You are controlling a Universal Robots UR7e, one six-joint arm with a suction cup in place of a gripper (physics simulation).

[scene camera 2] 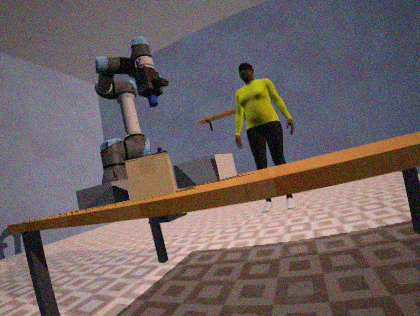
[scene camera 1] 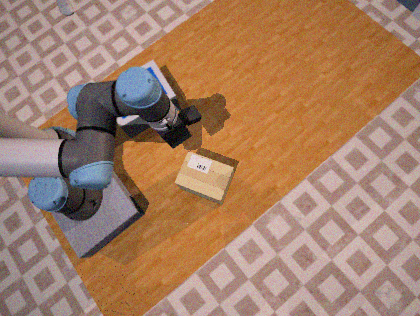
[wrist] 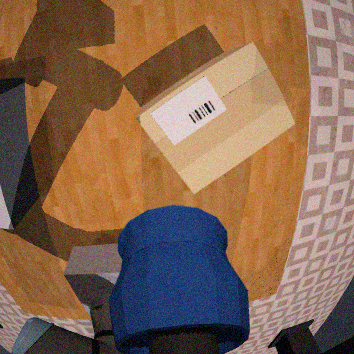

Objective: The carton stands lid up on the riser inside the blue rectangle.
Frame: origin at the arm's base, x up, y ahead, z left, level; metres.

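Where they show: hand, tool point: (scene camera 2: pixel 153 104) (wrist: pixel 172 250); arm's base, link origin: (scene camera 2: pixel 117 183) (scene camera 1: pixel 82 200).
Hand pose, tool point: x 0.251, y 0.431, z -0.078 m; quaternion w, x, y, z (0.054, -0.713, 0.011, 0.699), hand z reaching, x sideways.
Each offset is from my tool point to the centre of the thing.
The tan carton {dx -0.281, dy +0.010, dz -0.082 m} (scene camera 1: pixel 206 176) (scene camera 2: pixel 150 176) (wrist: pixel 227 127) stands on the wooden table, off the riser. Its upward face carries a white barcode label and a lengthwise band. The riser {dx -0.283, dy -0.053, dz +0.353 m} (scene camera 1: pixel 167 86) (scene camera 2: pixel 200 169) (wrist: pixel 11 120) is a grey box with a white-rimmed top, partly hidden under the arm in scene camera 1. A strip of the blue rectangle {dx -0.223, dy -0.053, dz +0.353 m} (scene camera 1: pixel 155 76) shows on its top. My gripper, a blue suction cup (scene camera 2: pixel 153 102) (wrist: pixel 172 215), is open and holds nothing. It hangs high above the table, between riser and carton and apart from both; the arm hides it in scene camera 1.
The arm's grey base block (scene camera 1: pixel 107 220) (scene camera 2: pixel 102 195) stands on the table (scene camera 1: pixel 280 90) (scene camera 2: pixel 300 175) near the carton. The table's long edge runs past the carton's far side. A person in a yellow top (scene camera 2: pixel 258 102) stands beyond the table in scene camera 2.
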